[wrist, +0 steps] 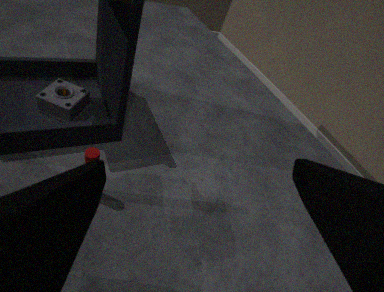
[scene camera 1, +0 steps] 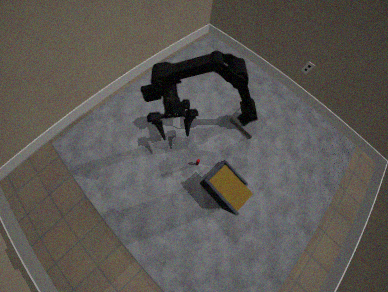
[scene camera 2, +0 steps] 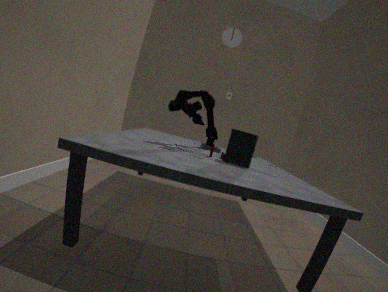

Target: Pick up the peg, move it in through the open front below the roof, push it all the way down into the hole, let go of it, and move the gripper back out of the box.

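Places are measured from the arm's base along level axes (x back, y left, z down), in metres.
Where they show: gripper, fingertip midpoint: (wrist: pixel 200 169) (scene camera 1: pixel 176 138) (scene camera 2: pixel 201 122); arm's base at its link origin: (scene camera 1: pixel 244 118) (scene camera 2: pixel 209 145).
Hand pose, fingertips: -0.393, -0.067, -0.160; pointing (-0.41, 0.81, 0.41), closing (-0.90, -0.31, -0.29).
Observation:
Each offset is from my fingertips to the top centre of the thing, as dx, dy, dz. "spot": to the spot under its first point. Level surfaces: height alone.
The red peg @(+0.036, +0.104, +0.114) (scene camera 1: pixel 198 161) (scene camera 2: pixel 211 150) (wrist: pixel 92 154) stands upright on the table in front of the box; in the wrist view the left fingertip hides its lower part. My gripper (scene camera 1: pixel 176 137) (scene camera 2: pixel 202 124) (wrist: pixel 200 169) is open and empty, above the table and to one side of the peg. The dark box @(+0.078, +0.259, -0.009) (scene camera 1: pixel 220 197) (scene camera 2: pixel 242 148) (wrist: pixel 112 65) has a yellow roof @(spot: +0.041, +0.264, -0.009) (scene camera 1: pixel 230 188). Inside it, in the wrist view, a grey square block @(+0.062, +0.251, +0.152) (wrist: pixel 55 104) with a round hole @(spot: +0.061, +0.257, +0.161) (wrist: pixel 64 92) sits on the box floor.
The box's low front sill @(spot: +0.068, +0.180, +0.174) (wrist: pixel 60 138) and a dark side wall border the block. The arm's base (scene camera 1: pixel 248 112) stands at the back of the table @(dz +0.193) (scene camera 1: pixel 165 215) (scene camera 2: pixel 125 150). Room walls rise beyond the table.

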